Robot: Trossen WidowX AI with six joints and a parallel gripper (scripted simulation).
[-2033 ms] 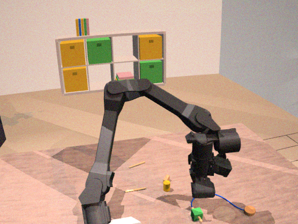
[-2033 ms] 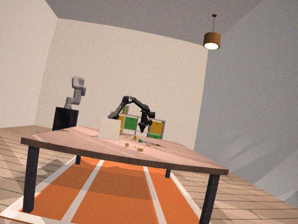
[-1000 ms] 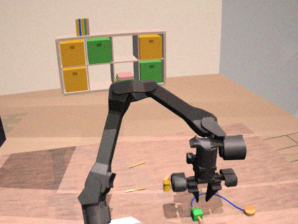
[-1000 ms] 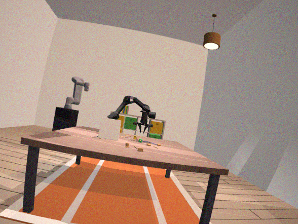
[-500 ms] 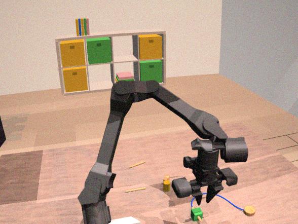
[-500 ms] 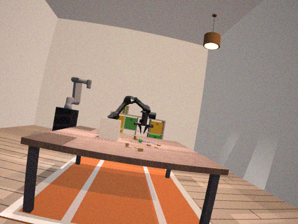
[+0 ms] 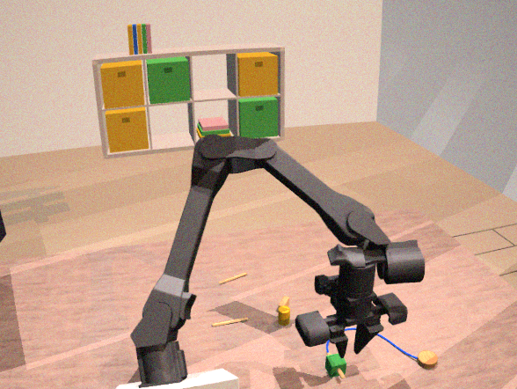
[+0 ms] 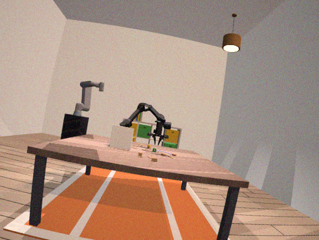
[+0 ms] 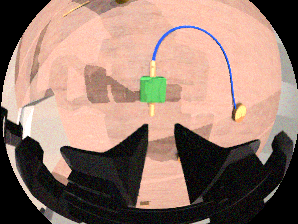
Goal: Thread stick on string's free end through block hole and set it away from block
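My gripper tip is now 5 cm above the green block, 3 cm to the right of it and 1 cm past it. Also, from my gripper tip: round wooden button: 17 cm ahead, 6 cm below, 1 cm to the left; orange disc: 10 cm to the right, 8 cm ahead, 6 cm below; thin wooden stick: 5 cm below, 4 cm to the left, 1 cm behind.
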